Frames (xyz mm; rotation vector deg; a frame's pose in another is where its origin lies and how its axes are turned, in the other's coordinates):
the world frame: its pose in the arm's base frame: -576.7 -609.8 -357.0 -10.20 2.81 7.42
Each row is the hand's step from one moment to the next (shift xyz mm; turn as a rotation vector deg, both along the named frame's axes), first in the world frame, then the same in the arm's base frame.
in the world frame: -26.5 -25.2 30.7 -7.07 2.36 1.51
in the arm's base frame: -21.8 -22.4 36.1 -7.26 1.70 1.50
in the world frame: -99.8 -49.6 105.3 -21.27 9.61 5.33
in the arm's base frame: -88.4 -41.9 118.1 -22.14 7.70 4.85
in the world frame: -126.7 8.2 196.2 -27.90 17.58 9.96
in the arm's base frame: -119.3 27.5 199.1 -29.60 15.48 8.42
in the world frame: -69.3 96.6 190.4 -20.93 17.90 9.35
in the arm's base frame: -74.4 119.9 174.6 -22.76 16.55 7.35
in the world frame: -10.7 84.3 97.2 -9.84 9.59 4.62
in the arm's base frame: -18.2 98.4 81.6 -10.85 8.97 3.47
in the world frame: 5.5 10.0 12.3 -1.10 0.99 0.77
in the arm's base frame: 4.6 12.7 10.0 -1.19 0.97 0.65
